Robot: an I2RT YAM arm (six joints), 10 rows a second.
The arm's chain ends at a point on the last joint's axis. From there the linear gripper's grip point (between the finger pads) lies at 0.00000 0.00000 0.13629 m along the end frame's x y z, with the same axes.
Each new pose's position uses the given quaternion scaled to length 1; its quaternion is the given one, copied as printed.
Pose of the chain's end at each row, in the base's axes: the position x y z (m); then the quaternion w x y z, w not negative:
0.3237, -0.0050, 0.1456, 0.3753, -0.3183, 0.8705, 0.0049
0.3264, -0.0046, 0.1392, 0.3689, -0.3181, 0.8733, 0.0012
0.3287, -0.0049, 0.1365, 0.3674, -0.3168, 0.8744, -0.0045
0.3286, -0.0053, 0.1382, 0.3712, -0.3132, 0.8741, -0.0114
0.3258, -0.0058, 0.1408, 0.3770, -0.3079, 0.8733, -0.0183
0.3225, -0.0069, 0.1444, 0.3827, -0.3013, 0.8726, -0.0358
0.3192, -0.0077, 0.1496, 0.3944, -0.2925, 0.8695, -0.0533
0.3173, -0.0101, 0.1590, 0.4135, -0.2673, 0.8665, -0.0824
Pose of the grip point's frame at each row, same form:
0.4123, 0.0287, 0.0477, 0.3753, -0.3183, 0.8705, 0.0049
0.4141, 0.0277, 0.0400, 0.3689, -0.3181, 0.8733, 0.0012
0.4167, 0.0258, 0.0370, 0.3674, -0.3168, 0.8744, -0.0045
0.4180, 0.0237, 0.0395, 0.3712, -0.3132, 0.8741, -0.0114
0.4171, 0.0215, 0.0433, 0.3770, -0.3079, 0.8733, -0.0183
0.4165, 0.0160, 0.0484, 0.3827, -0.3013, 0.8726, -0.0358
0.4169, 0.0111, 0.0565, 0.3944, -0.2925, 0.8695, -0.0533
0.4210, 0.0006, 0.0712, 0.4135, -0.2673, 0.8665, -0.0824

